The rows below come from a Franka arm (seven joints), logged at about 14 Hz.
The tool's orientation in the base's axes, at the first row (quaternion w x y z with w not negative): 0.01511, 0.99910, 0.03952, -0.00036
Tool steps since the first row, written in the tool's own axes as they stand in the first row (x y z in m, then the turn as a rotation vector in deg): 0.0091, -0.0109, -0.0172, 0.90, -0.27, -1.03; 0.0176, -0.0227, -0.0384, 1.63, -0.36, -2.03; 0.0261, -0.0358, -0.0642, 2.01, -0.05, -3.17; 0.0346, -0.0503, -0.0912, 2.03, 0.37, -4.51; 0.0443, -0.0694, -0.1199, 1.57, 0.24, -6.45; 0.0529, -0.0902, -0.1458, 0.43, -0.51, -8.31; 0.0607, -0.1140, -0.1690, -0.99, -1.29, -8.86
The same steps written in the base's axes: 0.0082, 0.0121, 0.0168, 0.88, 0.37, 1.02; 0.0157, 0.0252, 0.0377, 1.60, 0.55, 2.02; 0.0232, 0.0397, 0.0630, 2.00, 0.30, 3.16; 0.0305, 0.0556, 0.0896, 2.05, -0.07, 4.52; 0.0386, 0.0763, 0.1177, 1.58, 0.08, 6.45; 0.0455, 0.0985, 0.1429, 0.38, 0.79, 8.29; 0.0514, 0.1235, 0.1654, -1.09, 1.47, 8.82
